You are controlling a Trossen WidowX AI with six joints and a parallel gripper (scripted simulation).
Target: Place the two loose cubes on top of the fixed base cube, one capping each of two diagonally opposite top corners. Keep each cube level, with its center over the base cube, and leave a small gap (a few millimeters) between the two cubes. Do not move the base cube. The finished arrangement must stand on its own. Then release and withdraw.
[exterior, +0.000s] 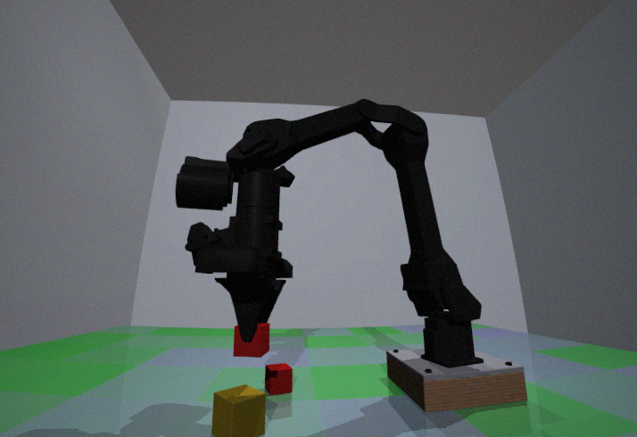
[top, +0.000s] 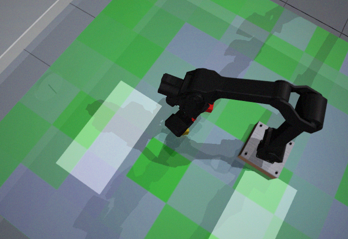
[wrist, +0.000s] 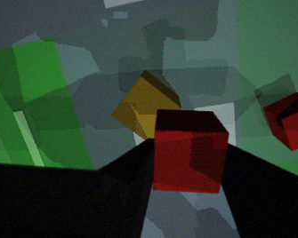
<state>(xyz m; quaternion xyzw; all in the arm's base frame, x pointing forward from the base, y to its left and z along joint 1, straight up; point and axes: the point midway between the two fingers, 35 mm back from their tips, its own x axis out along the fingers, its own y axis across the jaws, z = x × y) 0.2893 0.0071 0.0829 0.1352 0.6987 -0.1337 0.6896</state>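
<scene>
My gripper tip is now 7 cm above the yellow base cube, 2 cm to the right of it and 1 cm short of it.
</scene>
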